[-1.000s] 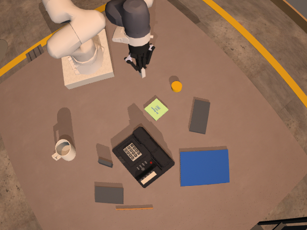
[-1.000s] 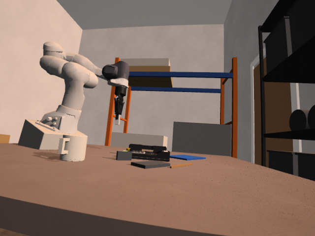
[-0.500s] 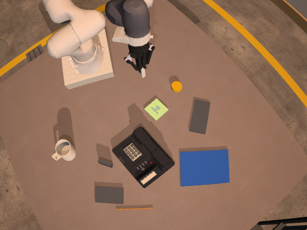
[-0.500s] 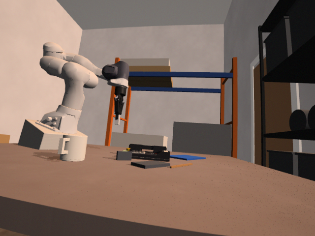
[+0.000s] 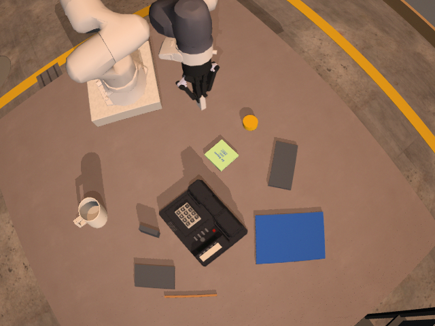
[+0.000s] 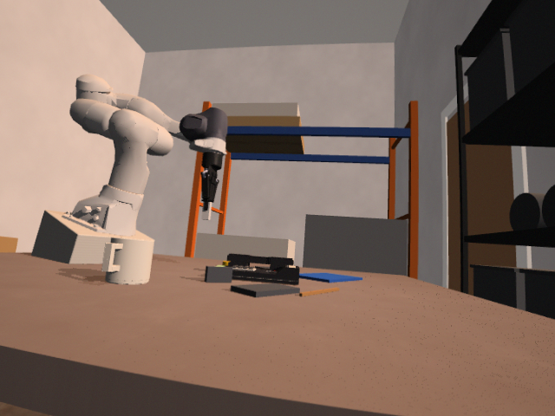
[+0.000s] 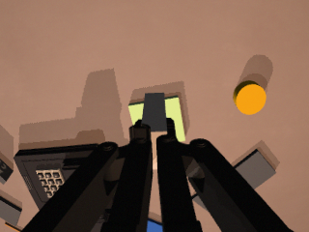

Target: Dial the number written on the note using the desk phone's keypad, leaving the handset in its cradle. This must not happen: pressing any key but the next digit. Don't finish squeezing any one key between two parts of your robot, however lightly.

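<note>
My gripper is now 220 mm short of the handset, 160 mm to the left of it and 160 mm above it. The rest, counted from my hand: blue mat: 450 mm ahead, 200 mm below, 60 mm to the right; then grey block: 360 mm to the right, 190 mm below, 130 mm ahead; then note: 200 mm below, 100 mm ahead, 20 mm to the right.
</note>
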